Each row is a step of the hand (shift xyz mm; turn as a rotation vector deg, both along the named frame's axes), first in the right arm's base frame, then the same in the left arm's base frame.
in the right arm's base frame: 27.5 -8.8 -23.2 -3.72 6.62 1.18
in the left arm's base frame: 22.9 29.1 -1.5 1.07 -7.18 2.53
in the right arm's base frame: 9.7 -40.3 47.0 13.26 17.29 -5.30
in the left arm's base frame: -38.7 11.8 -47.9 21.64 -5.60 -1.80
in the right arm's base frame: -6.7 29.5 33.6 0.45 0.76 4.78
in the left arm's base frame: -1.0 -42.1 -16.4 -1.32 -2.78 -3.76
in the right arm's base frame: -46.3 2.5 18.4 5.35 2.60 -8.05
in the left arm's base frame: -37.1 -29.2 16.2 8.63 4.06 3.04
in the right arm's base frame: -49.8 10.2 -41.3 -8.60 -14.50 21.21
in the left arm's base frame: -8.7 -7.0 64.5 -23.78 -2.61 -12.71
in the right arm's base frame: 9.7 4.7 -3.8 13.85 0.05 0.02
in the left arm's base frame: 10.9 2.0 -2.6 9.18 5.38 -8.87
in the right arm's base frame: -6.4 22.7 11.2 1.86 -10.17 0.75
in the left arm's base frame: 4.8 -25.7 -0.8 -5.31 8.25 -3.34
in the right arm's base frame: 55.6 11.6 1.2 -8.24 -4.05 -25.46
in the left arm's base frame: 43.3 12.2 -34.7 3.17 12.50 23.79
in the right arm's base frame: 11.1 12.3 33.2 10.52 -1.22 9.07
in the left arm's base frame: 0.4 -21.6 -30.2 2.26 0.58 -13.75
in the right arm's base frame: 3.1 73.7 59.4 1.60 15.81 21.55
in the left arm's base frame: 21.2 -85.3 -35.2 1.34 -22.30 -14.76
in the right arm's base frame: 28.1 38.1 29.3 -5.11 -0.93 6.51
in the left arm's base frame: 29.1 -33.0 -34.1 -6.78 -4.50 -1.77
